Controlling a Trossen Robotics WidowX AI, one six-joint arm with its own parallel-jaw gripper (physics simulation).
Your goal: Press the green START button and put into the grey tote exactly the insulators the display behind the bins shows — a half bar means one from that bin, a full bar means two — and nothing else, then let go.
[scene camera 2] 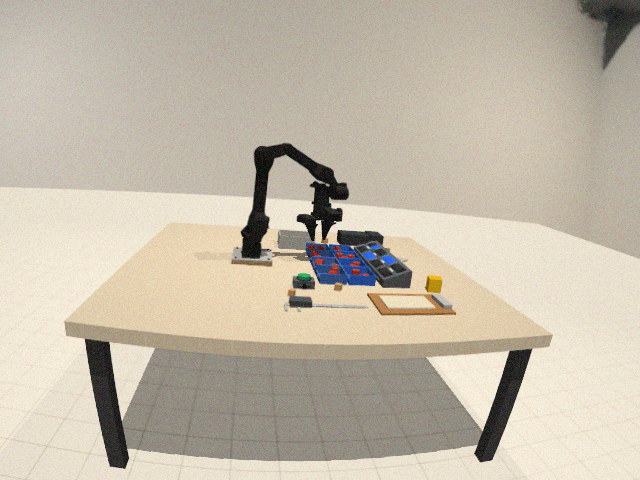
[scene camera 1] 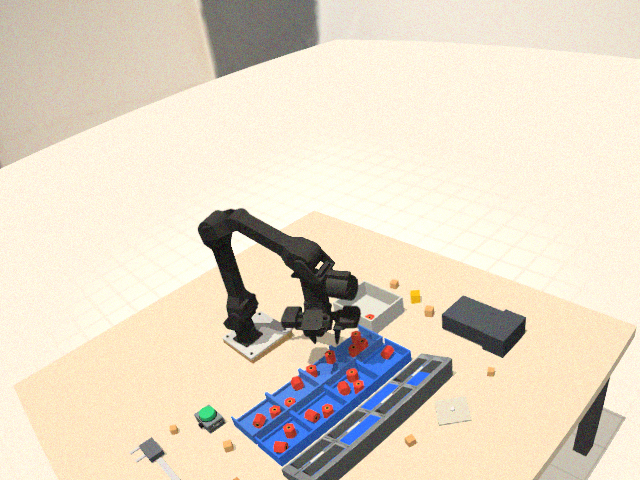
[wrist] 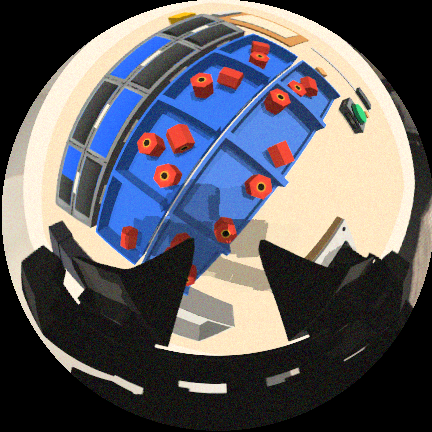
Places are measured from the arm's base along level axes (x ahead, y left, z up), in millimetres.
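Where they show: gripper, fingertip midpoint: (scene camera 2: 318, 240) (scene camera 1: 326, 343) (wrist: 226, 244); arm's base, link origin: (scene camera 2: 250, 255) (scene camera 1: 248, 337) (wrist: 340, 257).
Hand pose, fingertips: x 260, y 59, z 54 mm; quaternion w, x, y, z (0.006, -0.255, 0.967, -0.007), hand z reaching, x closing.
Things, the pixels of their top centre, and the offset from my fingertips. "spot": a spot on its surface instead.
- grey tote, top centre: (wrist: 182, 326) (scene camera 1: 367, 299) (scene camera 2: 296, 233) 216 mm left, 46 mm back, 23 mm down
- green START button, top centre: (scene camera 1: 206, 411) (wrist: 362, 112) (scene camera 2: 304, 274) 322 mm right, 111 mm back, 36 mm down
- dark box, top centre: (scene camera 1: 482, 315) (wrist: 66, 265) (scene camera 2: 360, 232) 304 mm left, 272 mm ahead, 21 mm down
- caliper, top centre: (scene camera 1: 159, 467) (scene camera 2: 327, 301) 502 mm right, 78 mm back, 57 mm down
- brown-framed board, surface spot: (scene camera 2: 374, 304) spot: 482 mm right, 66 mm ahead, 74 mm down
My gripper (scene camera 1: 325, 341) (scene camera 2: 318, 239) (wrist: 226, 244) is open and empty, above the arm-side row of the blue bins (scene camera 1: 382, 364) (scene camera 2: 330, 279) (wrist: 255, 125). A red insulator (scene camera 1: 330, 356) (wrist: 225, 230) lies below, between the fingertips as the wrist view shows them. Several more lie in the bins. The grey tote (scene camera 1: 387, 315) (scene camera 2: 293, 239) (wrist: 220, 310) holds a red insulator (scene camera 1: 369, 316); part of its floor is hidden. The display (scene camera 1: 395, 417) (scene camera 2: 398, 281) shows two full blue bars and one half bar. The green START button (scene camera 1: 207, 412) (scene camera 2: 303, 276) (wrist: 358, 114) is at the bins' other end.
A dark box (scene camera 1: 483, 325) (scene camera 2: 360, 237) stands beyond the tote. A yellow block (scene camera 1: 415, 296) and small orange cubes lie near the tote. A caliper (scene camera 1: 151, 449) (scene camera 2: 300, 301) lies near the button. A brown-framed board (scene camera 2: 374, 304) and another yellow block (scene camera 2: 434, 284) are at front right in scene camera 2.
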